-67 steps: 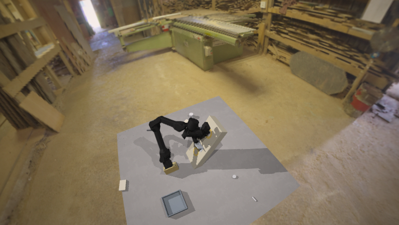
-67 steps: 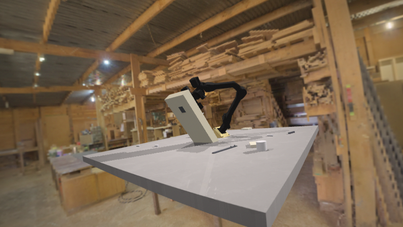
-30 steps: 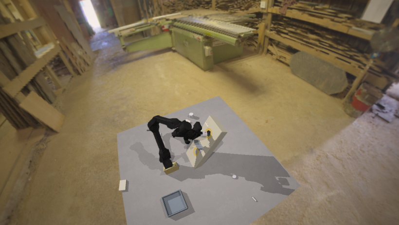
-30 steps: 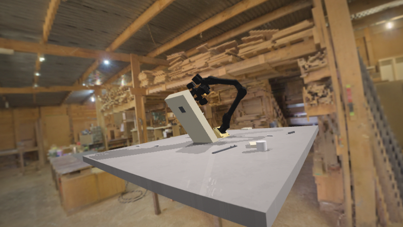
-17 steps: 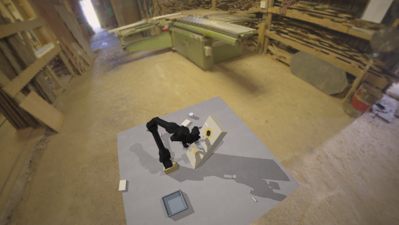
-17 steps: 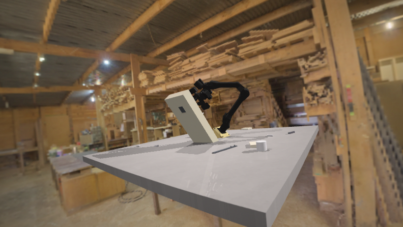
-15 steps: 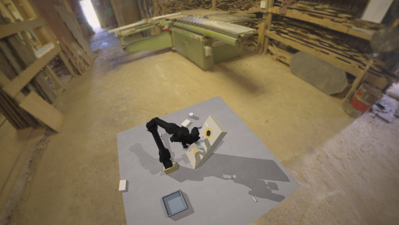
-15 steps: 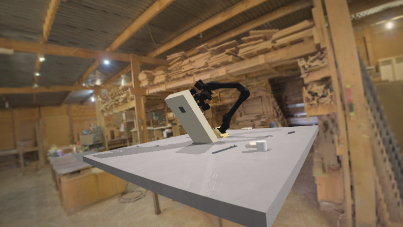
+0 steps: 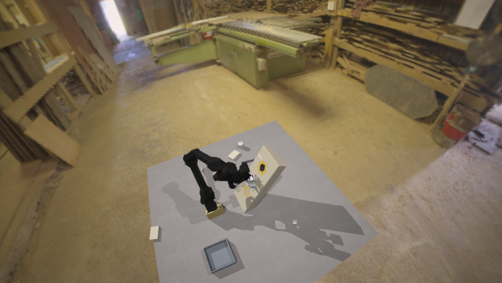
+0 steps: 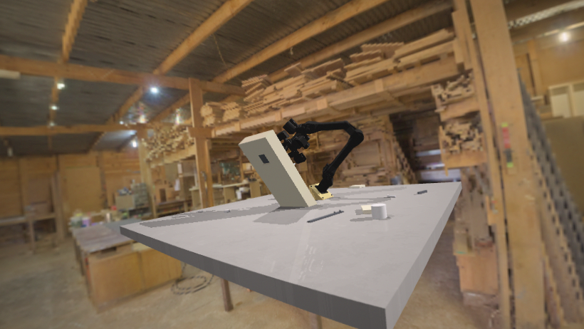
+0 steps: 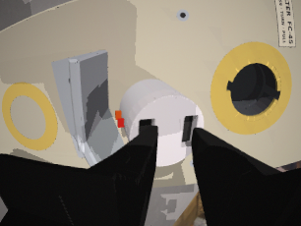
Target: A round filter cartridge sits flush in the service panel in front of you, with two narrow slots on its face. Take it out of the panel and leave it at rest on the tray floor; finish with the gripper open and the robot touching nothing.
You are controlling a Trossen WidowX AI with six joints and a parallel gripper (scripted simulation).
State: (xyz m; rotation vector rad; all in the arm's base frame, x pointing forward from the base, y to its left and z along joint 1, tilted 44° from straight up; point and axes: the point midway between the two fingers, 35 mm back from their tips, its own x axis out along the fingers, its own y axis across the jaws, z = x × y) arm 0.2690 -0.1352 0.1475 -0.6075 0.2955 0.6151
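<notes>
The round grey filter cartridge lies 10 mm below my gripper tip and 10 mm ahead of it. From my gripper tip the other things lie so: beige service panel (50 mm below, 50 mm ahead); then grey bracket (70 mm below); then grey tray (340 mm behind, 290 mm to the right, 230 mm below).
</notes>
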